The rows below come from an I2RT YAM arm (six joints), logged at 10 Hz.
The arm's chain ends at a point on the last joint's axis. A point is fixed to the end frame.
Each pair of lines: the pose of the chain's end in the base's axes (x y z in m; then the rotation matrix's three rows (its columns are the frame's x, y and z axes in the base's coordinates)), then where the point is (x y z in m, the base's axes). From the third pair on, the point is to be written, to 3 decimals.
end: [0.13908 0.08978 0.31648], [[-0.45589 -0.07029 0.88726], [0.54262 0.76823 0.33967], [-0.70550 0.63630 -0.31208]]
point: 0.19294 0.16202 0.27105
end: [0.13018 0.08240 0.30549], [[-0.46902 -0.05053 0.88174], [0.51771 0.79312 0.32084], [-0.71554 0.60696 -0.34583]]
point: 0.18340 0.15241 0.25600
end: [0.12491 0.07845 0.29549], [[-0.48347 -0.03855 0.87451], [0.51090 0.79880 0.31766], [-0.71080 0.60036 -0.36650]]
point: 0.177 0.148 0.244
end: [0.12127 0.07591 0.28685], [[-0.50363 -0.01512 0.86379], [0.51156 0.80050 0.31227], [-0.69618 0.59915 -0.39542]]
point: 0.172 0.145 0.234
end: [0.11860 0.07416 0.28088], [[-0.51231 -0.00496 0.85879], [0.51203 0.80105 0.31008], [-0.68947 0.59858 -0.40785]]
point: 0.169 0.143 0.227
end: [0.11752 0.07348 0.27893], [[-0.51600 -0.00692 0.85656], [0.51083 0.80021 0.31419], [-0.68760 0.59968 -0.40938]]
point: 0.167 0.143 0.225
